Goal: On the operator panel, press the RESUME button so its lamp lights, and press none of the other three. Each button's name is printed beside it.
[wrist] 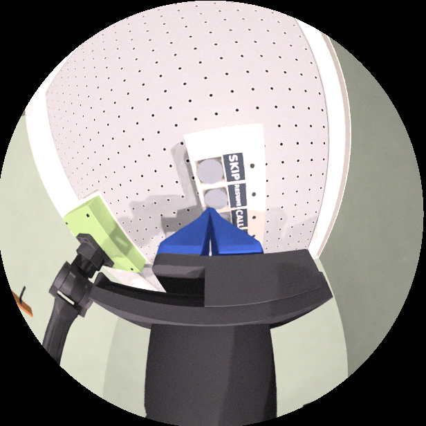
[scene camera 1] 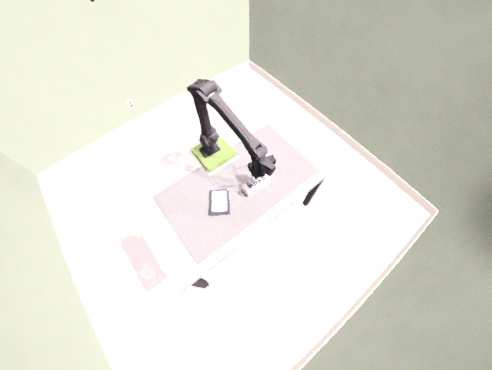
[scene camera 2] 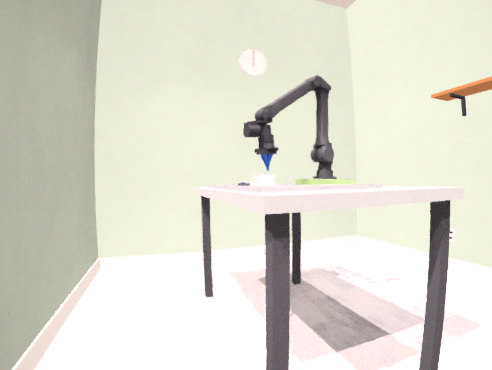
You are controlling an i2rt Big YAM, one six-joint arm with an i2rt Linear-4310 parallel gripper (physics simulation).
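Places are measured from the arm's base along level axes (x right, y down, z ahead), in millimetres.
Pixels of known places: gripper, fingertip midpoint: (scene camera 1: 255,176) (scene camera 2: 267,170); arm's base, link origin: (scene camera 1: 210,150) (scene camera 2: 324,179).
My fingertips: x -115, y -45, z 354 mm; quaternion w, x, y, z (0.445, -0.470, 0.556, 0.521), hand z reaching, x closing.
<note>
Ahead of a thing's pixels: the offset from my fingertips to its middle. Level surfaces: height alone.
The white operator panel @[dx +9, dy +42, dz +24 mm] (wrist: 225,140) (scene camera 2: 265,179) lies under my gripper. In the wrist view its round grey buttons stand in a row with printed names beside them. The SKIP button (wrist: 210,171) is farthest from the gripper. The RESUME button (wrist: 216,198) is beside it, just beyond the fingertips in the picture. The CALL button (wrist: 226,216) is partly hidden by the fingers, and the fourth button is hidden. No lit lamp can be made out. My gripper (wrist: 209,213) (scene camera 2: 268,170) is shut and empty, with its blue fingertips pointing down a little above the panel.
A dark-framed tablet-like object @[dx +251, dy +51, dz -8 mm] (scene camera 1: 219,201) lies on the perforated mat @[dy +69 mm] (scene camera 1: 190,220) to one side of the panel. The arm's base stands on a green block (scene camera 1: 216,161) (wrist: 102,230) at the table's back edge. The white table (scene camera 2: 350,197) has dark legs.
</note>
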